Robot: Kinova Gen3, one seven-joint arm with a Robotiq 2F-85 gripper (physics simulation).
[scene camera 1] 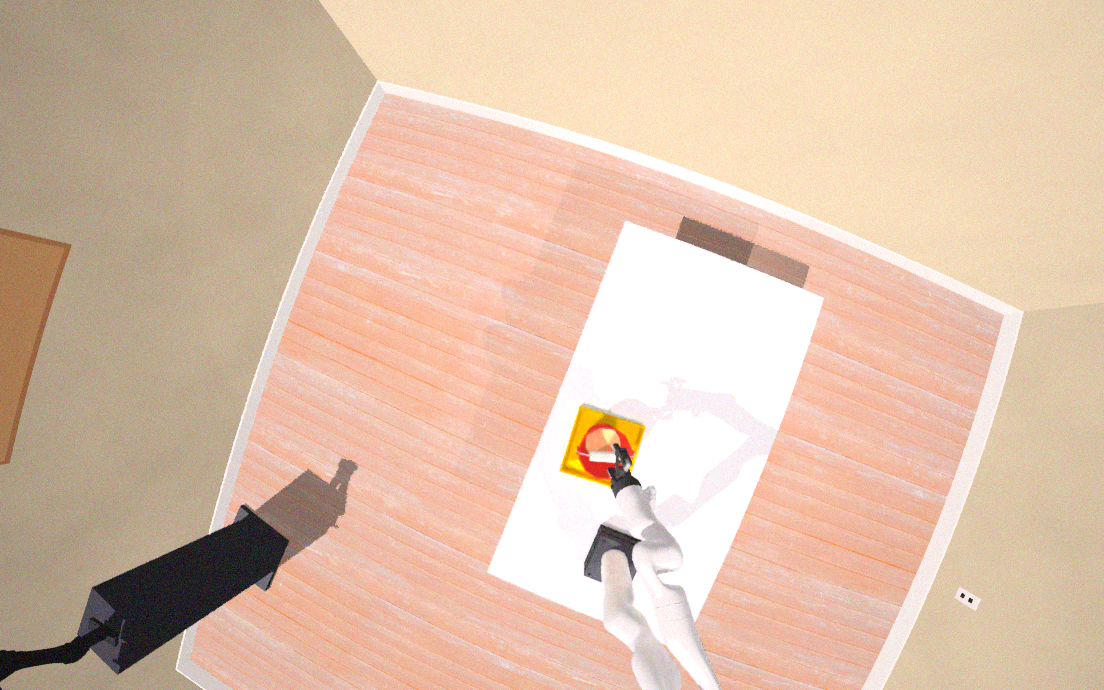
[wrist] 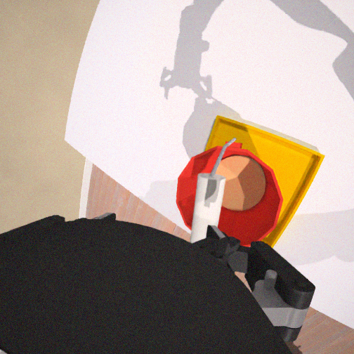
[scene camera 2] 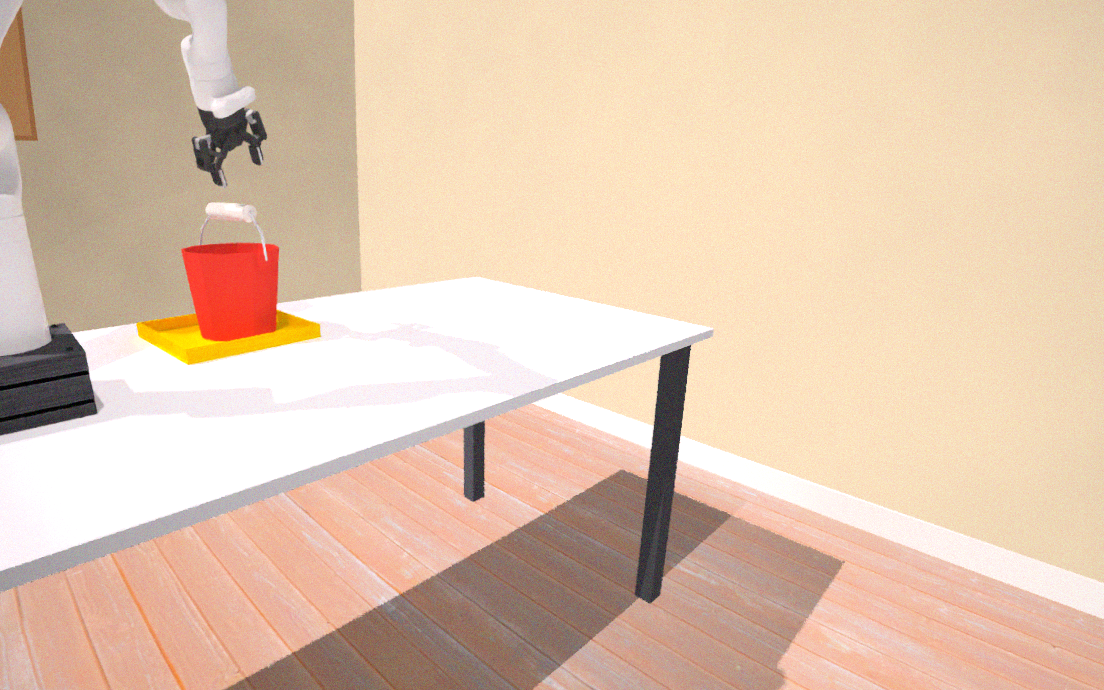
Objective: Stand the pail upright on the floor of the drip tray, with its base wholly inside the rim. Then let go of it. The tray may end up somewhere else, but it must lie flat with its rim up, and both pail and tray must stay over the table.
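Places are measured from the arm's base along level axes (x ahead, y left, z up), in metres.
Where they show: gripper, between the fingertips: point(scene camera 1: 612, 456) point(scene camera 2: 240, 174); arm's base, origin of its link: point(scene camera 1: 614, 561) point(scene camera 2: 11, 345).
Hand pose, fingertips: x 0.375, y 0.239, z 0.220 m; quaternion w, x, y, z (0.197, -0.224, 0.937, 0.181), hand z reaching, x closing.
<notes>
Each offset is from my fingertips to the centre of the thing. "pt": to the spot under its first point. Level surfaces: height alone.
The red pail @[pt dx -0.106, dy -0.020, dz -0.193 m] point(scene camera 1: 597, 470) point(scene camera 2: 234, 292) point(wrist: 242, 225) stands upright in the yellow drip tray @[dx -0.051, dy -0.014, dz -0.296 m] point(scene camera 1: 572, 455) point(scene camera 2: 244, 345) point(wrist: 295, 172). Its base appears inside the rim in scene camera 2; the pail hides part of the tray in the wrist view. The tray lies flat on the table, rim up. The pail's white handle grip @[dx -0.024, dy -0.001, dz -0.069 m] point(scene camera 1: 602, 457) point(scene camera 2: 231, 212) point(wrist: 206, 205) stands raised on its wire bail above the opening. My gripper point(scene camera 1: 621, 457) point(scene camera 2: 238, 170) is open and empty, a little above the handle grip and apart from it in scene camera 2.
The white table @[dz -0.309 m] point(scene camera 1: 716, 325) point(scene camera 2: 488, 325) carries the tray near one long edge. The dark robot base point(scene camera 1: 600, 557) point(scene camera 2: 48, 382) is beside the tray. My white arm point(scene camera 1: 651, 537) point(scene camera 2: 213, 65) reaches over the table from the base side. Arm shadows fall across the table top.
</notes>
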